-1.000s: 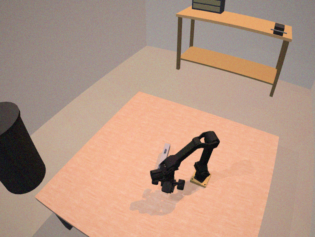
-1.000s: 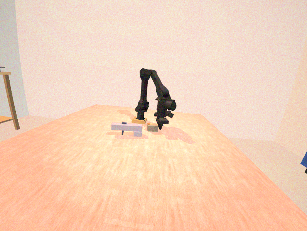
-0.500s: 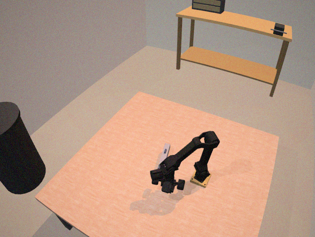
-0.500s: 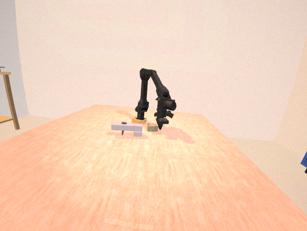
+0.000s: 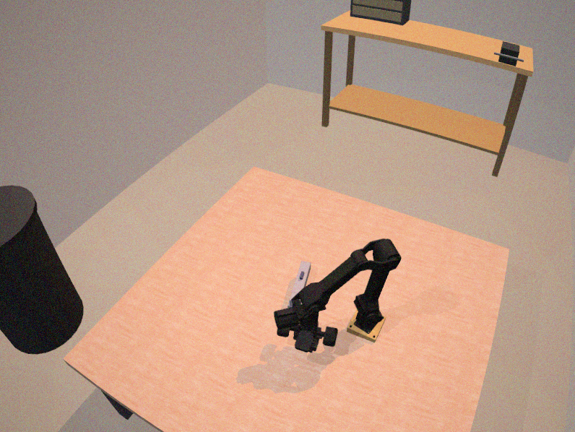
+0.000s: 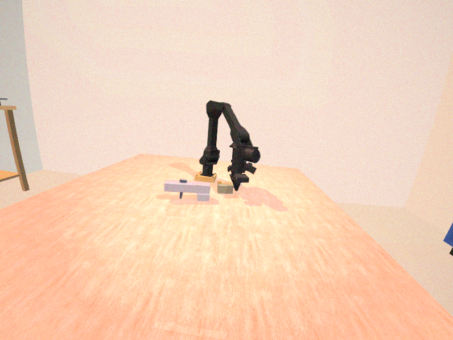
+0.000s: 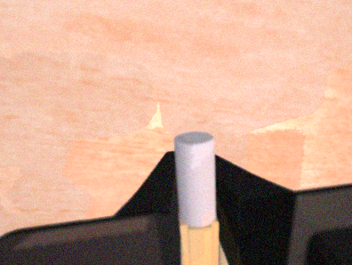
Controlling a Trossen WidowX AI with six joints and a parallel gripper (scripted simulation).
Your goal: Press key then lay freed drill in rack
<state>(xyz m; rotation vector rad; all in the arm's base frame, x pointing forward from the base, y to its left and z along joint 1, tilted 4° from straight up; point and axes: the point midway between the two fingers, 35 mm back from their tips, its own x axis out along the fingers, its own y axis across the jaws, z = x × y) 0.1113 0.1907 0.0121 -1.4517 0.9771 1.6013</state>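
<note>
My gripper tip is now 4 cm to the left of the drill, 4 cm below it and 2 cm short of it. From my gripper tip the other things lie so: olive rack 5 cm to the right, 2 cm ahead, 1 cm above; then blue key 19 cm to the right, 17 cm ahead, 4 cm above.
</note>
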